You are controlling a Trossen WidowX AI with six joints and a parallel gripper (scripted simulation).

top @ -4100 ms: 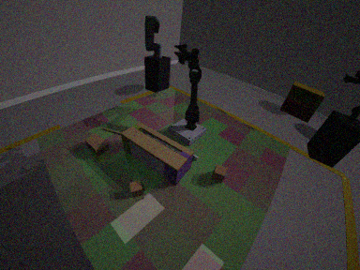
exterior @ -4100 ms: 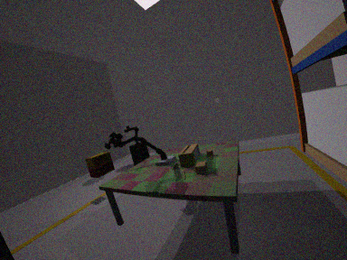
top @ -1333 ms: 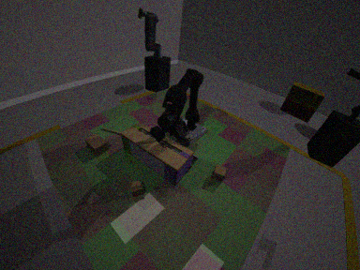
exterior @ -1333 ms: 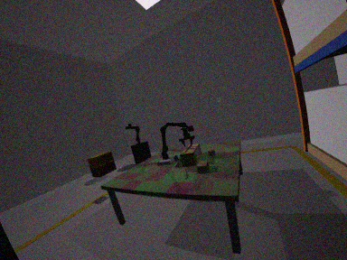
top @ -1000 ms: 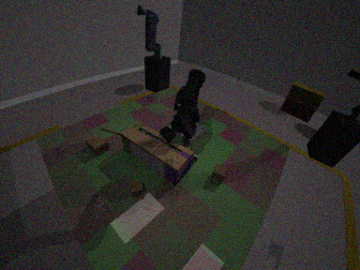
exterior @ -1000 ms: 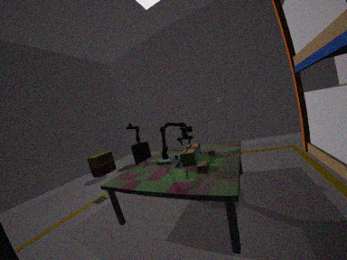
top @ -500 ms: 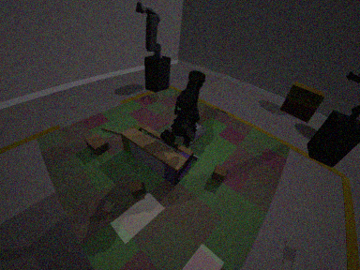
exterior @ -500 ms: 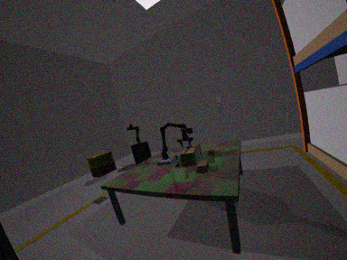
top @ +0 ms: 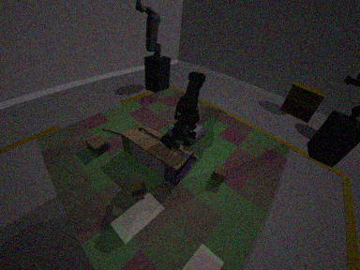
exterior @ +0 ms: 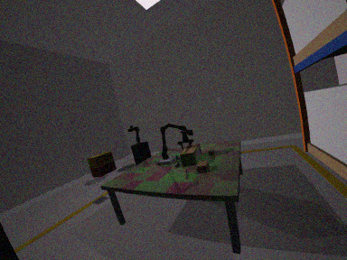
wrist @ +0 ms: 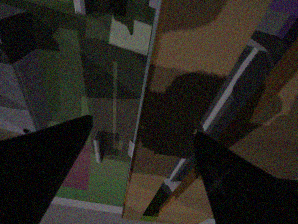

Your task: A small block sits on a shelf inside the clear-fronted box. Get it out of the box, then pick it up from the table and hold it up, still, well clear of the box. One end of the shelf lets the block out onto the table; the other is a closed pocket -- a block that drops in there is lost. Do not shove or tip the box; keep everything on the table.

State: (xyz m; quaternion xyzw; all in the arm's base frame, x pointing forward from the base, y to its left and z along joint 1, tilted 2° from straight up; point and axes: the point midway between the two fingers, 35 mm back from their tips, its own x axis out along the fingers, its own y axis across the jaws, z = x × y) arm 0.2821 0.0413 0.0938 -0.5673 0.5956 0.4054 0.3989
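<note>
Now: the clear-fronted box 6 cm to the right of my gripper tip, 5 cm below it and 3 cm ahead of it. Round my gripper tip: thin tan rod: 44 cm to the right, 11 cm below, 6 cm ahead.
</note>
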